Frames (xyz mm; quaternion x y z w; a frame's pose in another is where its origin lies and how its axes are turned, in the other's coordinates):
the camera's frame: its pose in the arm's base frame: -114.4 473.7 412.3 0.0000 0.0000 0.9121 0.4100
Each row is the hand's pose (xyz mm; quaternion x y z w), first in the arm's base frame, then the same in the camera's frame.
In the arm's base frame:
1: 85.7 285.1 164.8 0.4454 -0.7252 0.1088 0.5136
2: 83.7 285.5 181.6 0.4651 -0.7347 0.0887 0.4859
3: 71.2 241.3 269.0 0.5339 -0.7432 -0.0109 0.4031
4: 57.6 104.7 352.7 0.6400 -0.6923 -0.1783 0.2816
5: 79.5 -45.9 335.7 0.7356 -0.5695 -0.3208 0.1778
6: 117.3 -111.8 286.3 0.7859 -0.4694 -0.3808 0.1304
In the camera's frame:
1: -273.9 -24.5 -247.5 -0.4789 -0.7036 -0.4239 0.3098
2: -272.3 -23.2 -230.7 -0.4794 -0.7254 -0.4068 0.2801
3: -297.0 15.5 -143.3 -0.4590 -0.7917 -0.3721 0.1553
4: -390.2 116.3 -59.6 0.3690 0.8676 0.3300 0.0472
5: -517.3 199.9 -76.6 0.2178 0.9044 0.2937 0.2197
6: -591.7 215.4 -126.0 0.1059 0.9093 0.2751 0.2939

